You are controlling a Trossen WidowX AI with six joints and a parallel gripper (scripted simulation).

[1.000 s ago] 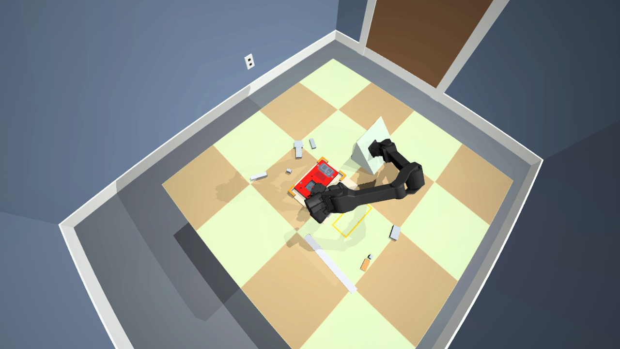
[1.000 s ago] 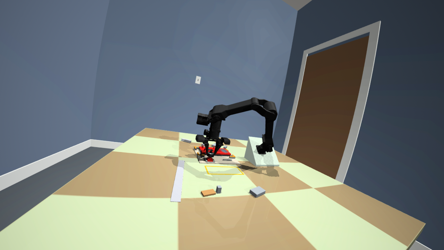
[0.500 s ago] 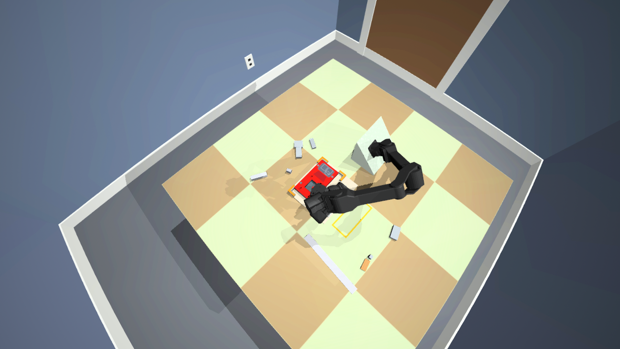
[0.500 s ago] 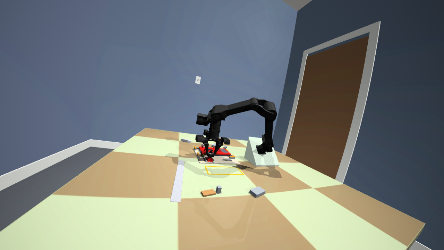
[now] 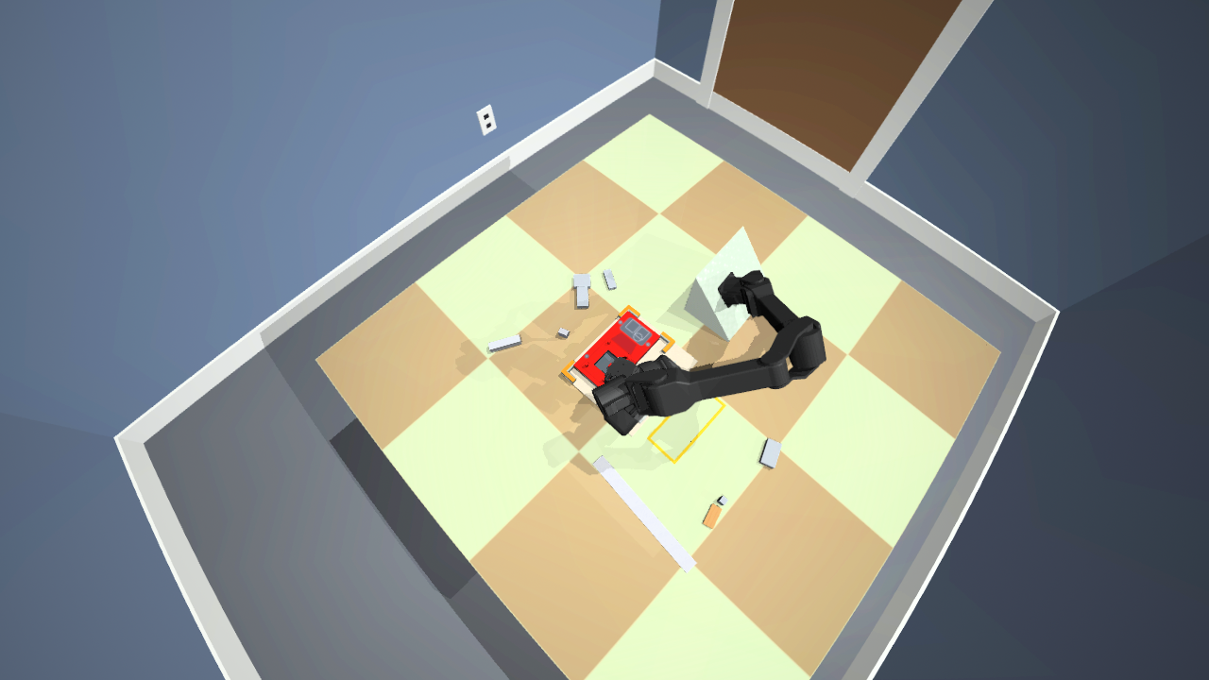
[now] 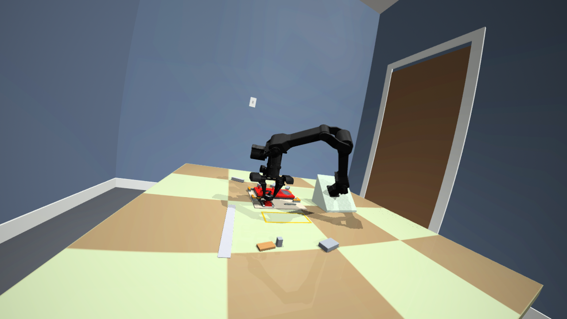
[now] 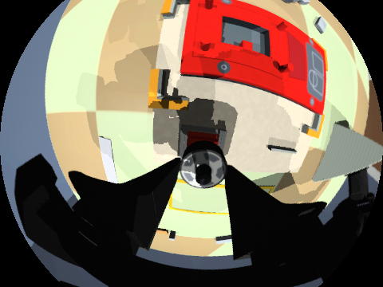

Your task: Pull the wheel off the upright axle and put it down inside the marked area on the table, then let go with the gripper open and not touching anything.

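My gripper tip is now 1 cm above the grey mount. Also, from my gripper tip: wheel (right at my gripper tip); then long white strip (18 cm ahead, 15 cm to the left, 4 cm below); then small grey block (27 cm to the left, 5 cm ahead, 3 cm below).
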